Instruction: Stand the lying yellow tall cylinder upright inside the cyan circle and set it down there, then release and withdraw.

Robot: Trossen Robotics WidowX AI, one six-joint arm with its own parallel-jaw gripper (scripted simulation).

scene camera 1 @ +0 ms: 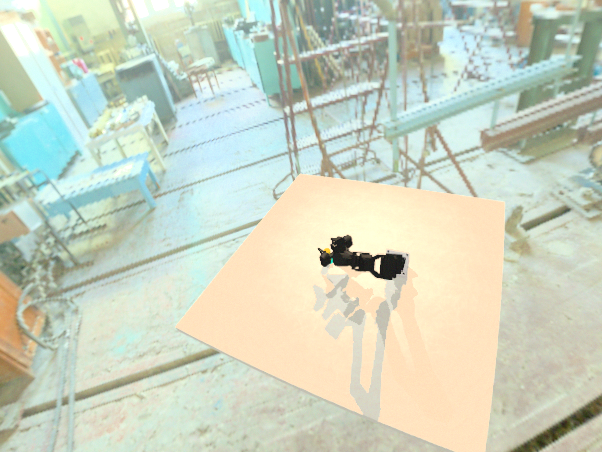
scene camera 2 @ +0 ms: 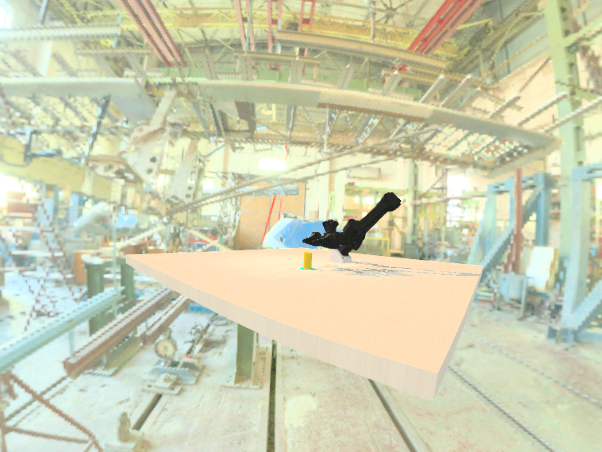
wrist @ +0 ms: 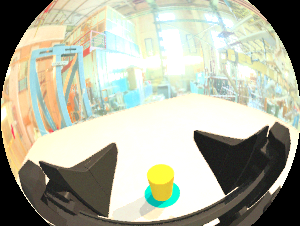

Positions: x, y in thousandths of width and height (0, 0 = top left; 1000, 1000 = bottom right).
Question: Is the gripper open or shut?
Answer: Open.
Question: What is the gripper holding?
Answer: Nothing.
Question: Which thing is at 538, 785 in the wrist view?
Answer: A yellow tall cylinder.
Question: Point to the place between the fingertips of the gripper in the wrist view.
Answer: At 522, 626
